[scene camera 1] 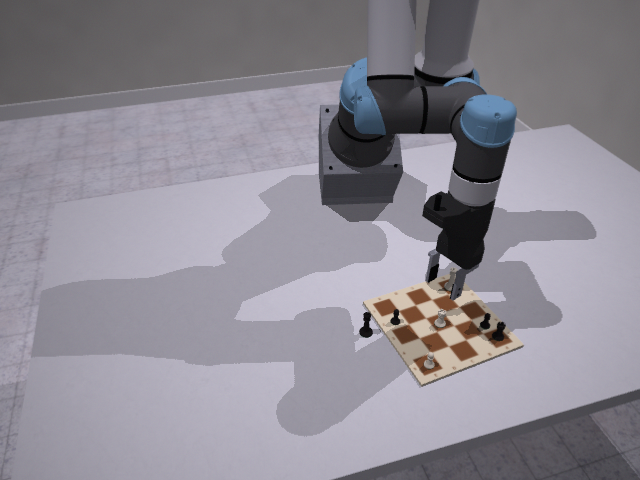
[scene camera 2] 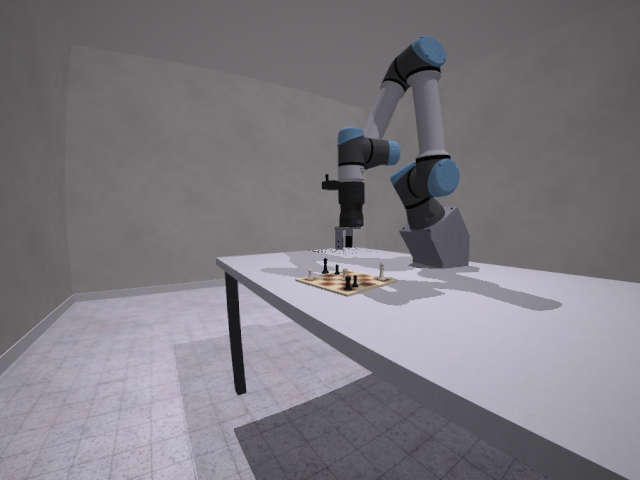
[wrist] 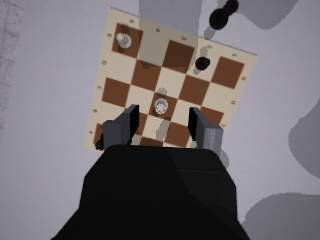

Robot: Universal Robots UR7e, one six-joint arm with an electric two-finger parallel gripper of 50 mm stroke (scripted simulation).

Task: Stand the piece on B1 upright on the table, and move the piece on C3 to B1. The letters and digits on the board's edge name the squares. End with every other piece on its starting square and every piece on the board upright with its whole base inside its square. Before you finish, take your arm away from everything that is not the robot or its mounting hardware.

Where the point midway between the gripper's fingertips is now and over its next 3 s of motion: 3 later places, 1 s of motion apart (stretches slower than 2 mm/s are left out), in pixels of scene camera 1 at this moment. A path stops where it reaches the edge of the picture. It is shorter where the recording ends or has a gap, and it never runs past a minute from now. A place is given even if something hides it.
My gripper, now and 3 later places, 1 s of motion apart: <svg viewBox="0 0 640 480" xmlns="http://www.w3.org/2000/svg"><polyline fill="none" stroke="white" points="442,288 447,289 443,303 443,308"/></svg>
